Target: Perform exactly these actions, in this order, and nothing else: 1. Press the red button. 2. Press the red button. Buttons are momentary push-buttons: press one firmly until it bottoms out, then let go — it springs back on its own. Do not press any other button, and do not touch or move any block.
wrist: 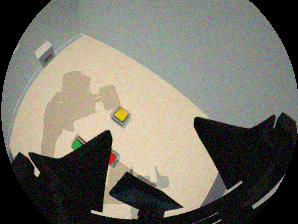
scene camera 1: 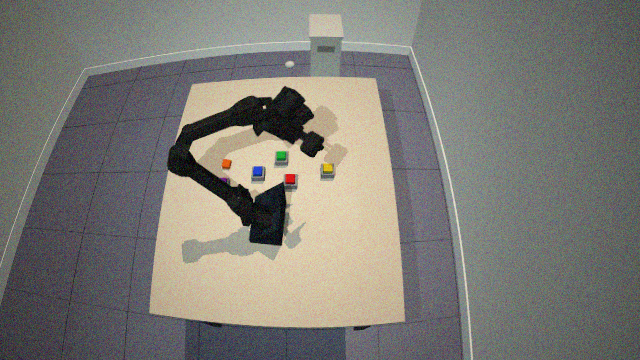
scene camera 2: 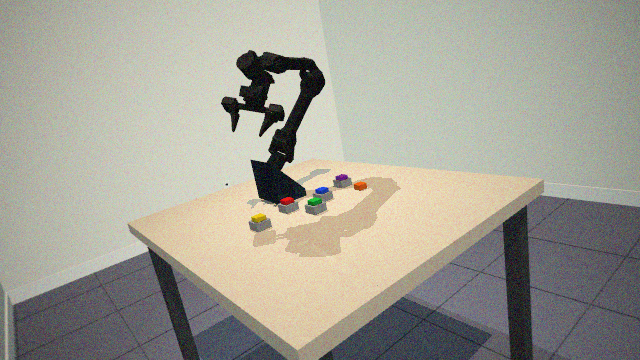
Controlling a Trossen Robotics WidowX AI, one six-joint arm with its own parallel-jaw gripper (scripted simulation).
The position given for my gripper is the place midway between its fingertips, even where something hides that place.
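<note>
You'd find my gripper (scene camera 1: 313,142) open and holding nothing. That same gripper (scene camera 2: 246,134) is visible from another camera, and from the wrist you get the gripper (wrist: 153,128) too.
</note>
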